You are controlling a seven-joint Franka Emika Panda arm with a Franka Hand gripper.
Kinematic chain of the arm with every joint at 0, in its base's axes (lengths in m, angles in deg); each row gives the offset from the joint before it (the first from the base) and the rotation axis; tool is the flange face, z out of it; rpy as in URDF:
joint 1: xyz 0 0 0.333 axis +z
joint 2: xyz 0 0 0 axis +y
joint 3: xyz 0 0 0.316 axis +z
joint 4: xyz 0.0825 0 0 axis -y
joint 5: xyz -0.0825 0 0.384 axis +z
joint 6: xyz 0 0 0 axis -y
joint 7: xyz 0.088 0 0 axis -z
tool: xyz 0 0 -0.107 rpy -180 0 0
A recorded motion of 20 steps. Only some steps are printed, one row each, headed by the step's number.
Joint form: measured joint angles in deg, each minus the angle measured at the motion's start. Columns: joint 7, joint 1, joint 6, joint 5, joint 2, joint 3, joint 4.
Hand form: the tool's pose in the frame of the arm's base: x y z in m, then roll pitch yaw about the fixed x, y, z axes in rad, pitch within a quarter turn. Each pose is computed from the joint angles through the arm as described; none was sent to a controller.
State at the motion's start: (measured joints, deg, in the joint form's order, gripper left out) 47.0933 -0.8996 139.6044 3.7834 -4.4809 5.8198 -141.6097
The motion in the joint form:
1: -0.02 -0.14 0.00 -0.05 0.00 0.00 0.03
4: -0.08 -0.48 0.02 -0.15 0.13 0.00 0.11
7: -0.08 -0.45 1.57 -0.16 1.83 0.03 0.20
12: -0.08 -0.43 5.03 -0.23 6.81 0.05 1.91
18: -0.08 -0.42 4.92 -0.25 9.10 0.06 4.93
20: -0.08 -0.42 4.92 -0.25 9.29 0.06 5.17
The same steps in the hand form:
1: 0.4704 0.0393 0.3261 -3.0856 -0.0024 -0.7871
4: 0.4711 0.0365 0.3257 -3.0866 -0.0028 -0.7907
7: 0.4740 0.0371 0.3148 -3.0863 -0.0010 -0.7905
12: 0.4878 0.0383 0.2906 -3.0802 0.0006 -0.7912
18: 0.5045 0.0398 0.2916 -3.0692 -0.0035 -0.7909
20: 0.5058 0.0399 0.2916 -3.0683 -0.0038 -0.7909

